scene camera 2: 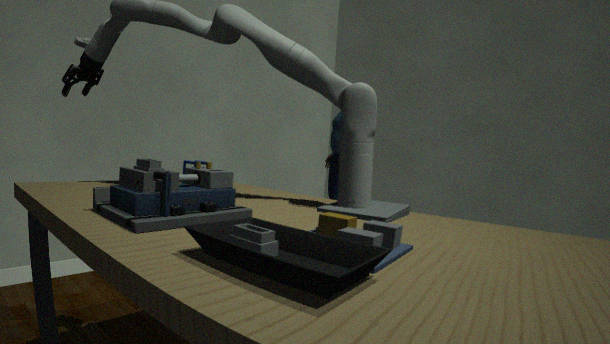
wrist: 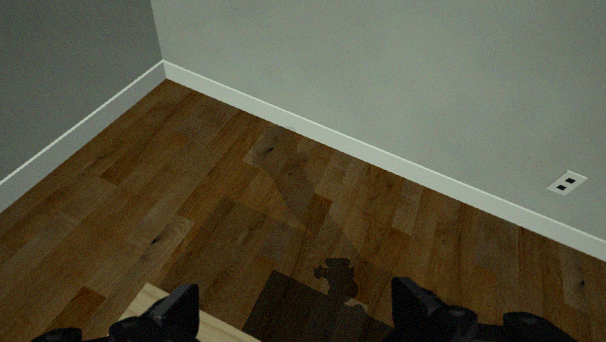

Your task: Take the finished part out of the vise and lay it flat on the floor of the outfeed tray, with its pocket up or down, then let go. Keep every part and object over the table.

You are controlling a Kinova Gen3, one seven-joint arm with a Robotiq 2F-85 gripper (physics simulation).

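Places are measured from the arm's base along level axes (x down, y back, z left), in centimetres.
Pixels of known places: gripper, fingertip midpoint: [scene camera 2: 74, 95] [wrist: 296, 302]; arm's base, origin of the base link: [scene camera 2: 353, 204].
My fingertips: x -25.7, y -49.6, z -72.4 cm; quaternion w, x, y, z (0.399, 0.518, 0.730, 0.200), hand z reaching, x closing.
For each thing: its middle in the pictures, then the offset to it from my fingertips.
- vise, body centre: [scene camera 2: 173, 191] dx +22.5, dy +4.1, dz +52.0 cm
- finished part, body centre: [scene camera 2: 148, 168] dx +17.7, dy -2.8, dz +52.1 cm
- grey part, body centre: [scene camera 2: 253, 240] dx +24.5, dy -4.7, dz +80.7 cm
- blue plate, body centre: [scene camera 2: 344, 246] dx +27.1, dy +11.4, dz +87.2 cm
- yellow block, body centre: [scene camera 2: 337, 225] dx +24.9, dy +16.6, dz +83.1 cm
The vise [scene camera 2: 172, 199], with a blue body and grey jaws, stands on a grey base at the left of the table. A small grey stepped block, seemingly the finished part [scene camera 2: 148, 164], shows above its left jaw; its lower side is hidden. The black outfeed tray [scene camera 2: 310, 277] stands in front of the vise. Another grey part [scene camera 2: 255, 239] with its pocket up lies inside the tray at its left end. My gripper [scene camera 2: 75, 93] [wrist: 296, 302] is open and empty, high above and to the left of the vise. The vise and tray do not show in the wrist view.
A blue plate [scene camera 2: 397, 255] with a yellow block [scene camera 2: 337, 223] and grey blocks [scene camera 2: 385, 232] stands behind the tray's right end. The arm's base [scene camera 2: 385, 210] is farther back. A table edge [wrist: 220, 327] shows low in the wrist view, beside the room floor [wrist: 210, 175].
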